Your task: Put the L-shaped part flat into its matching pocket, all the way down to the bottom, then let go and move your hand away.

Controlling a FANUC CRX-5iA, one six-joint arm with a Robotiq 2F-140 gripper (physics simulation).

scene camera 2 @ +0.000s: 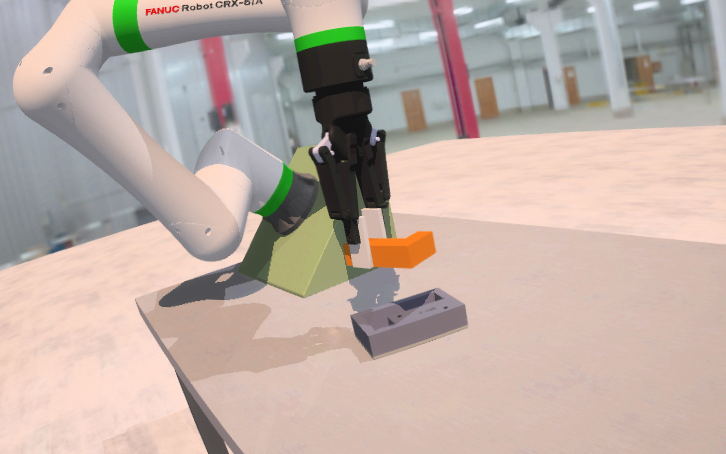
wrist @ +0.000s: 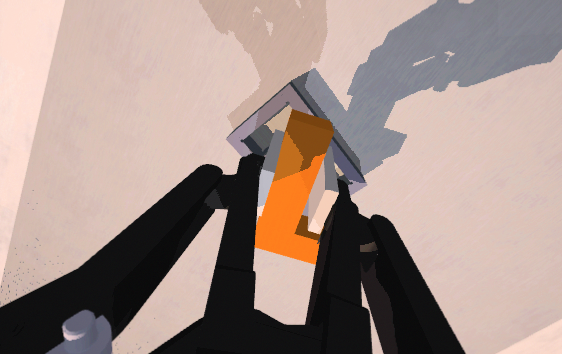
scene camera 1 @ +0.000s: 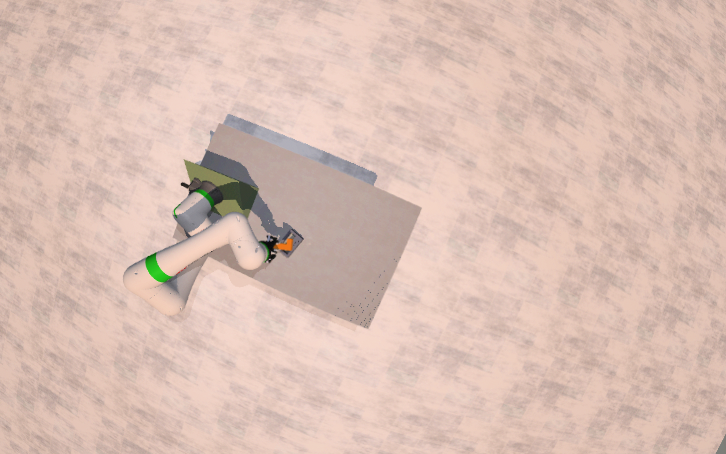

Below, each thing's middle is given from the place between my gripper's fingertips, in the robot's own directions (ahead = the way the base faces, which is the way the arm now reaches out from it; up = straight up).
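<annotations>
With the orange L-shaped part [scene camera 2: 408, 252] as the reference, my hand is 20 mm to the right of it, 20 mm short of it and 10 mm below it. Then there is the grey pocket block [scene camera 2: 390, 328], and that one is 90 mm below my hand, 30 mm ahead of it and 20 mm to the left of it.
</annotations>
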